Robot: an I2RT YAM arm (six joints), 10 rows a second.
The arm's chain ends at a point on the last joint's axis. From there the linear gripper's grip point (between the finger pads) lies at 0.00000 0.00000 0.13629 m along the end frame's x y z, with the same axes.
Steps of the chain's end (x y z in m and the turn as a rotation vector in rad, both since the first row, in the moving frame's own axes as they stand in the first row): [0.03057 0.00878 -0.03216 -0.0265 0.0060 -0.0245]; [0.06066 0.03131 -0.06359 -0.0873 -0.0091 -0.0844]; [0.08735 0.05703 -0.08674 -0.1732 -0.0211 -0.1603]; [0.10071 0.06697 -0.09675 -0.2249 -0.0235 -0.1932]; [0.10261 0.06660 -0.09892 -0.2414 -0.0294 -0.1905]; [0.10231 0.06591 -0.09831 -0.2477 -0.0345 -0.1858]
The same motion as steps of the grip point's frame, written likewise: [0.03143 0.01238 -0.03221 -0.0265 0.0060 -0.0245]; [0.05992 0.04323 -0.06411 -0.0873 -0.0091 -0.0844]; [0.08638 0.08064 -0.08880 -0.1732 -0.0211 -0.1603]; [0.10049 0.09748 -0.10021 -0.2249 -0.0235 -0.1932]; [0.10178 0.09936 -0.10292 -0.2414 -0.0294 -0.1905]; [0.10079 0.09956 -0.10254 -0.2477 -0.0345 -0.1858]
